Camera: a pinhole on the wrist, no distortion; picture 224 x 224 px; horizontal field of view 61.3 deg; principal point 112.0 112.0 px. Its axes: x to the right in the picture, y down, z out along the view. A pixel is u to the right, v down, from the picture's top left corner.
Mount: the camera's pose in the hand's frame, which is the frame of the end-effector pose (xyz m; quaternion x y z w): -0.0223 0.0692 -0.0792 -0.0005 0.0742 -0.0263 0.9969
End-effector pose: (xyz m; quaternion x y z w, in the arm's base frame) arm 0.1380 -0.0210 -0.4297 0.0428 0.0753 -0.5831 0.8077
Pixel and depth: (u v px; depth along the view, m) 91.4 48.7 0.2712
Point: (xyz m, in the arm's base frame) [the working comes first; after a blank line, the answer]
In the camera's frame: -0.0296 -0.0908 0.2712

0.1273 -0.0429 -0.2356
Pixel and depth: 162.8 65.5 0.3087
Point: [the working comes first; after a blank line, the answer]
In the camera's frame: 0.0830 -0.0759 0.3087

0.1734 -0.1532 -0.2359
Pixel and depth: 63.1 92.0 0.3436
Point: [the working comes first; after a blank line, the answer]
In the camera's frame: -0.0889 -0.0364 0.3436

0.1735 0.0048 -0.1501
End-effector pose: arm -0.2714 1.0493 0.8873 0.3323 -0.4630 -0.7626 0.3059
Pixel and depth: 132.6 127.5 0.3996
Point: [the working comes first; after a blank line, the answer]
In the camera's frame: 0.0436 0.0328 0.3996

-0.5485 1.1039 1.0670
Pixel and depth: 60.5 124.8 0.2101
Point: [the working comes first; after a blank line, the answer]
In the camera's frame: -0.0572 0.0142 0.2101

-0.3382 1.1216 1.0238
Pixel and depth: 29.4 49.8 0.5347
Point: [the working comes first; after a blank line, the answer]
In the camera's frame: -0.2337 -0.1760 0.5347

-0.5614 1.4719 1.0111
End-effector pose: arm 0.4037 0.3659 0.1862 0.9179 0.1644 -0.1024 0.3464
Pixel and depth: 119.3 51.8 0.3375
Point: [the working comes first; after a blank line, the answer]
In the camera's frame: 0.0130 -0.1075 0.3375

0.4024 0.2325 -0.0354
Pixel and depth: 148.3 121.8 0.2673
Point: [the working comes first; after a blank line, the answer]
In the camera's frame: 0.0513 0.0139 0.2673

0.4837 0.2067 0.0822
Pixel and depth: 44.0 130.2 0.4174
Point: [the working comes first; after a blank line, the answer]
In the camera's frame: -0.1502 0.0402 0.4174

0.3219 0.0212 0.0255
